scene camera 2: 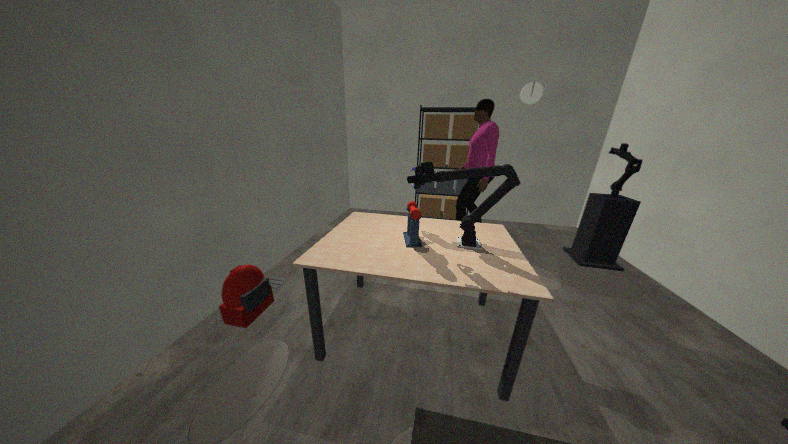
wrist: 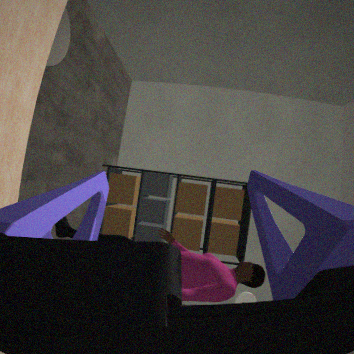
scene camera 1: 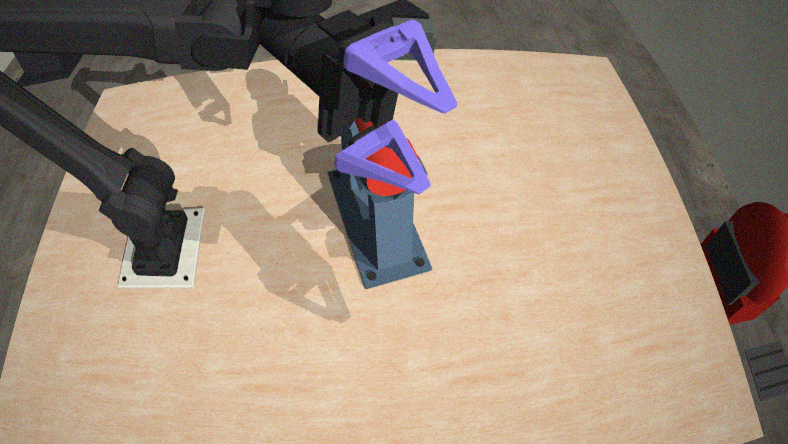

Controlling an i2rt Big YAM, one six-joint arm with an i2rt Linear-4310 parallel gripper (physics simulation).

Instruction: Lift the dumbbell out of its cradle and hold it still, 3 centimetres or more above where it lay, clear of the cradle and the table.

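Places are measured from the arm's base along level axes (x back, y right, z up), in centimetres.
Where they show: gripper, fingertip midpoint: point(wrist: 177, 178) point(scene camera 1: 437, 152); arm's base, origin of the base link: point(scene camera 2: 468, 242) point(scene camera 1: 161, 244).
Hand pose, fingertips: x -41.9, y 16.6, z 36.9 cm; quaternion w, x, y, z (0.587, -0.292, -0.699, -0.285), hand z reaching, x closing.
Observation:
Things, the pixels of their top centre, and the offset from my fingertips. Level surfaces: height alone.
- red dumbbell, middle of its top: point(scene camera 2: 414, 205) dx +5.5, dy -21.1, dz -13.6 cm
- blue-grey cradle, middle of its top: point(scene camera 1: 371, 127) point(scene camera 2: 413, 211) dx +5.5, dy -21.1, dz -17.8 cm
- wooden table, its level: dz -37.7 cm
A red dumbbell point(scene camera 1: 387, 175) point(scene camera 2: 414, 212) lies across the top of the blue-grey cradle point(scene camera 1: 394, 234) point(scene camera 2: 411, 241), which stands upright on the table. In scene camera 1 the gripper's lower purple finger and the black gripper body hide part of the dumbbell. My gripper point(scene camera 1: 438, 147) point(scene camera 2: 414, 177) point(wrist: 177, 178) is wide open and empty. In scene camera 2 it hangs well above the dumbbell, apart from it, with its fingers pointing roughly sideways. The dumbbell and the cradle do not show in the wrist view.
The arm's base plate point(scene camera 1: 189, 242) point(scene camera 2: 462, 244) is fixed to the wooden table point(scene camera 1: 523, 330) point(scene camera 2: 352, 248). A red machine point(scene camera 1: 763, 248) point(scene camera 2: 242, 286) is beyond the table's edge. A person in pink point(scene camera 2: 484, 144) point(wrist: 207, 277) stands by a shelf rack point(scene camera 2: 420, 129) behind the table.

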